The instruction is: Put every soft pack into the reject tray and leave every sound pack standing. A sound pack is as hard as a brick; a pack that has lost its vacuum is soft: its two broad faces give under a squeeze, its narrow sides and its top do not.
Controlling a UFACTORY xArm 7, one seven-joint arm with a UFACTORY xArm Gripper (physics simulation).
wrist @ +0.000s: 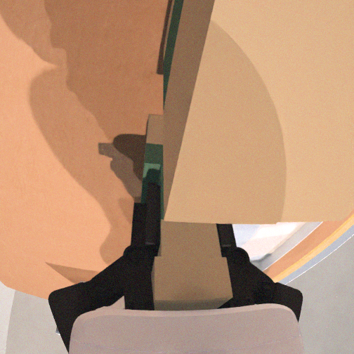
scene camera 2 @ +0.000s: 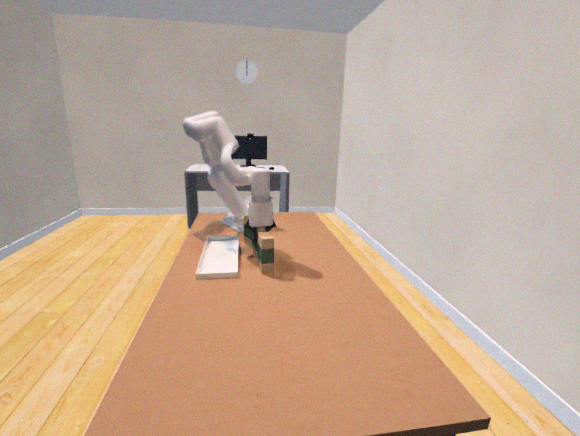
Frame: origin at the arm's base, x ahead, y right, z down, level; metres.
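Where they show: arm's base, origin of the base link: (scene camera 2: 242, 213).
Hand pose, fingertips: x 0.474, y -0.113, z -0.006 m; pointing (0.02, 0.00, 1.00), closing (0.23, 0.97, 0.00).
Note:
Each offset is from my fingertips to the top centre of the thing. "spot": to the spot under its first point. Level surfaces: height alone.
A tan and green pack @(dx +0.114, dy -0.010, dz -0.008 m) (scene camera 2: 266, 256) stands upright at the near end of a row; its large tan top (wrist: 240, 125) fills the upper right of the wrist view. My gripper (scene camera 2: 260, 228) (wrist: 179, 199) is shut on the pack behind it, with dark fingers at both sides. This held pack (wrist: 192, 280) shows a narrower stretch between the fingers and a wider part nearer the palm; its lower part is hidden. Another green patch of the row @(spot: dx -0.129, dy +0.059, dz -0.002 m) (scene camera 2: 248, 231) shows left of the gripper. The white reject tray @(dx -0.008, dy +0.171, dz +0.050 m) (scene camera 2: 218, 275) (wrist: 250, 240) lies beside the row.
The row stands on the brown table @(dz +0.072 m) (scene camera 2: 280, 340), close to the tray's side. The arm (scene camera 2: 222, 165) reaches in from the back left. A desk (scene camera 2: 192, 197) with a monitor (scene camera 2: 252, 147) stands beyond the table's far edge.

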